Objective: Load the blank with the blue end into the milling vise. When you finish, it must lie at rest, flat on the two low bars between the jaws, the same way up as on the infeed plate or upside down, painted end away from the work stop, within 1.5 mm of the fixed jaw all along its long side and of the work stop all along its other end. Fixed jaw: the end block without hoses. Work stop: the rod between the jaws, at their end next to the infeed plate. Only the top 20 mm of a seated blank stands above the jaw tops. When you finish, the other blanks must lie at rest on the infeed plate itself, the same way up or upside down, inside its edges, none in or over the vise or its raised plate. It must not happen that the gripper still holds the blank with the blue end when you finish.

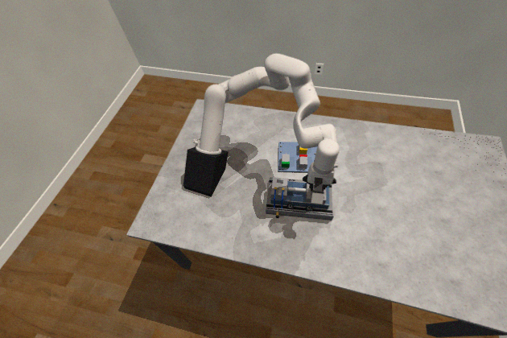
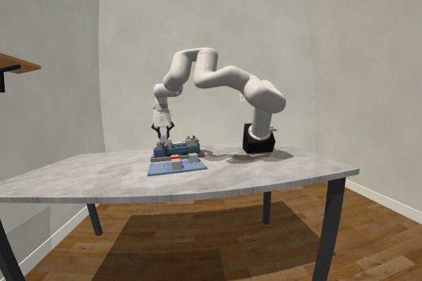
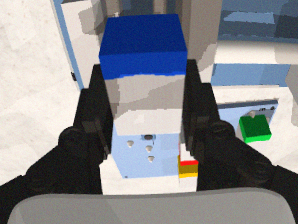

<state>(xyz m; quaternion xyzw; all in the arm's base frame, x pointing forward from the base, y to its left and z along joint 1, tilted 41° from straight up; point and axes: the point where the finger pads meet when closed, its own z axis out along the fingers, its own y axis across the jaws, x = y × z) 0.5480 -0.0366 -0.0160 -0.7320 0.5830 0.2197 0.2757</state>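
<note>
The blue-ended blank is 2 cm below my hand. From my hand the other things lie so: milling vise: 9 cm below, 7 cm behind, 1 cm to the right; then work stop rod: 5 cm to the left, 4 cm below, 1 cm behind; then fixed jaw: 5 cm below, 3 cm ahead, 1 cm to the left.
</note>
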